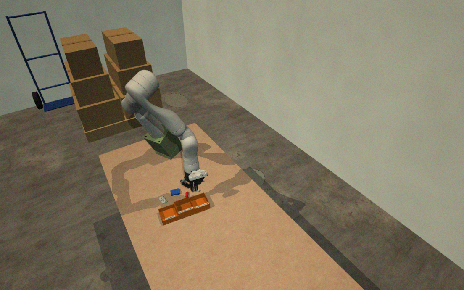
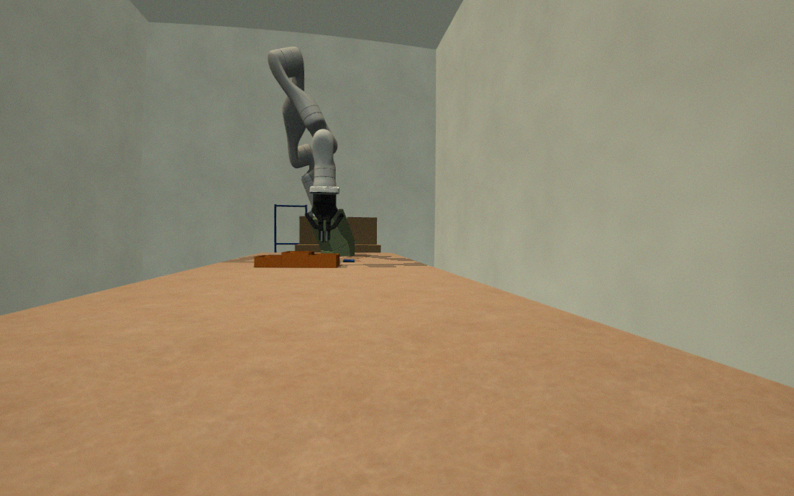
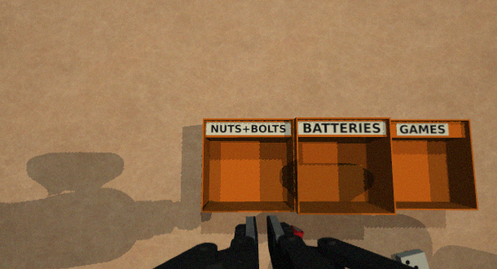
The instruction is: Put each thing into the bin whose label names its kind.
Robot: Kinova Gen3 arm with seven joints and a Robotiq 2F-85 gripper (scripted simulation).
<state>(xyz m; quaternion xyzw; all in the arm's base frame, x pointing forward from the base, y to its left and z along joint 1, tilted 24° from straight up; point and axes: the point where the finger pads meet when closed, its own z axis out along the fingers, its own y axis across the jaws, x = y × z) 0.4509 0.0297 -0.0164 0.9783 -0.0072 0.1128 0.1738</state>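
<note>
My gripper is now 160 mm to the left of the white domino, 90 mm past it and 90 mm above it. Round my hand: grey bolt: 90 mm below, 60 mm behind, 40 mm to the left; then joined orange bins: 80 mm to the right, 70 mm below, 40 mm ahead; then red battery: 90 mm below, 50 mm behind, 30 mm to the right.
</note>
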